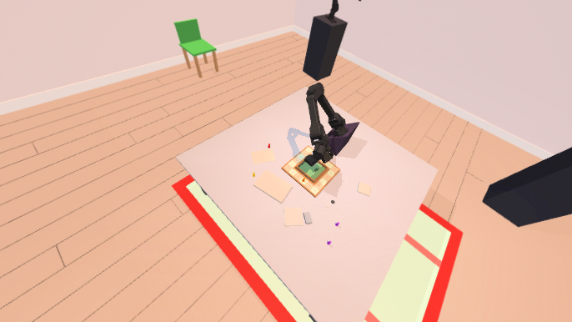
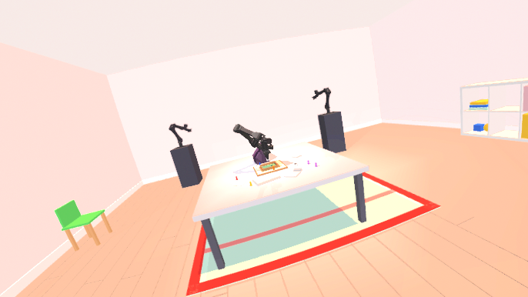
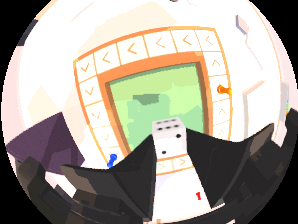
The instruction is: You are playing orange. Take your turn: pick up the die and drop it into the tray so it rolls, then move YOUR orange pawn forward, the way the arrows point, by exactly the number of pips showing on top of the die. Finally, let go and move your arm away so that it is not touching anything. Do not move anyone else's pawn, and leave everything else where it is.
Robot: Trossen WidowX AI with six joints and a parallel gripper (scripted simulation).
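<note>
Now: gripper tip 110 mm short of the orange pawn, 60 mm above it and 30 mm to the right of it. The rest, counted from my gripper tip: white die (right at my gripper tip); then blue pawn (100 mm behind, 80 mm to the right, 60 mm below); then green tray (80 mm below).
</note>
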